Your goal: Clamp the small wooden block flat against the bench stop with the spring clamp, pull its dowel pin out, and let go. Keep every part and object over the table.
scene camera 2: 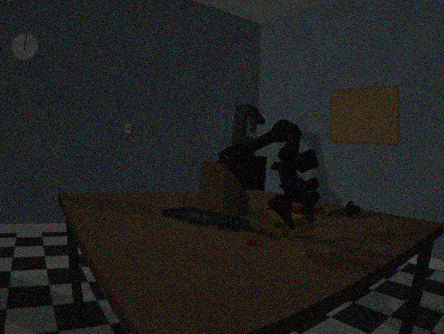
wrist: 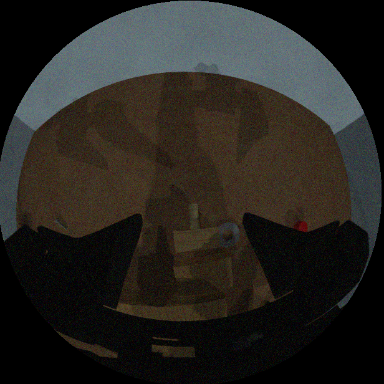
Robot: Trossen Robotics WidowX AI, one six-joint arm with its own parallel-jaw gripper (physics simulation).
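Places are measured from the arm's base along level axes (x down, y right, z back), in millimetres.
Where they show: gripper, fingertip midpoint: (scene camera 2: 302, 226); arm's base, origin of the base link: (scene camera 2: 216, 171).
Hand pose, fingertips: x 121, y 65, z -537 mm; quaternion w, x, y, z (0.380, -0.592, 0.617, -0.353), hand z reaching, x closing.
Note:
Each offset is from my fingertips to the centre of the thing.
In the wrist view a small pale wooden block (wrist: 187, 241) lies between and beyond the fingers, its light dowel pin (wrist: 194, 212) sticking out on the far side. A grey-blue ring (wrist: 221, 239) sits at its right end. A second wooden piece (wrist: 212, 270), perhaps the bench stop, lies on its near side behind a dark strip. My gripper (scene camera 2: 301, 225) (wrist: 193, 219) is open and empty, low over these parts; its height above them is hard to tell. A small dark thing @(dz +214, dx +24, dy +92 mm) (scene camera 2: 230, 224) lies by the blue tray; it is too dark to tell whether it is the spring clamp.
A long dark-blue tray @(dz +382, dx +27, dy +133 mm) (scene camera 2: 192, 216) lies left of the arm in the scene view. A tall wooden box (scene camera 2: 215, 185) stands behind it. A small red thing @(dz +40, dx +30, dy +171 mm) (scene camera 2: 251, 241) (wrist: 301, 227) lies nearer the camera. Another red thing @(dz +236, dx +24, dy -278 mm) (scene camera 2: 297, 208) is behind the fingers. A dark object @(dz +90, dx +8, dy -482 mm) (scene camera 2: 352, 208) lies right.

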